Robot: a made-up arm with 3 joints.
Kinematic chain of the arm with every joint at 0, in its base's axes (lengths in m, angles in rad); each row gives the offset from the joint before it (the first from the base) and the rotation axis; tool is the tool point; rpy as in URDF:
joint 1: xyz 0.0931 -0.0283 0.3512 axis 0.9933 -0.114 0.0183
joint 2: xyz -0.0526 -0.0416 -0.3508 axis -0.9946 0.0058 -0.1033
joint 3: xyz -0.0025 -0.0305 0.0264 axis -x
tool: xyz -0.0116 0.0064 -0.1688 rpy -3.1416 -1.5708 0
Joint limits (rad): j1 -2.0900..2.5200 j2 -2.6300..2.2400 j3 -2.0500..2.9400
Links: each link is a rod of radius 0.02 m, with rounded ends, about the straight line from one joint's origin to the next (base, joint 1, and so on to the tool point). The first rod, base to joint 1, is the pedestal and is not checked.
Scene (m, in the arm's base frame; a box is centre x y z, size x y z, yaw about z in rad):
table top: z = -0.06
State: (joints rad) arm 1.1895 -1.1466 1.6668
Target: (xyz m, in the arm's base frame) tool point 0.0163 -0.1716 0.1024
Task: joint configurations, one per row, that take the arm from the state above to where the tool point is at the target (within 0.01 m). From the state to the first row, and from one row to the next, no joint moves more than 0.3 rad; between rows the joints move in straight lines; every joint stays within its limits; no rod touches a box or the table.
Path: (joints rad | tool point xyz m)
1: 1.4556 -0.9346 1.7508 | 0.1161 0.4243 0.0923
2: 1.7217 -0.7226 1.8347 | 0.1161 0.4332 0.1825
3: 1.9878 -0.5105 1.9187 | 0.1111 0.4178 0.2723
4: 2.2539 -0.2985 2.0026 | 0.1015 0.3789 0.3553
5: 2.5200 -0.0865 2.0866 | 0.0881 0.3192 0.4256
6: 2.2263 0.0294 1.9938 | 0.0874 0.3180 0.3216
7: 1.9325 0.1453 1.9010 | 0.0830 0.2873 0.2255
8: 1.6388 0.2612 1.8081 | 0.0754 0.2317 0.1452
9: 1.3451 0.3772 1.7153 | 0.0652 0.1576 0.0866
10: 1.0513 0.4931 1.6225 | 0.0534 0.0727 0.0531
11: 0.7576 0.6090 1.5297 | 0.0407 -0.0152 0.0457
12: 0.4638 0.7249 1.4369 | 0.0280 -0.0987 0.0632
13: 0.1701 0.8408 1.3441 | 0.0163 -0.1716 0.1024

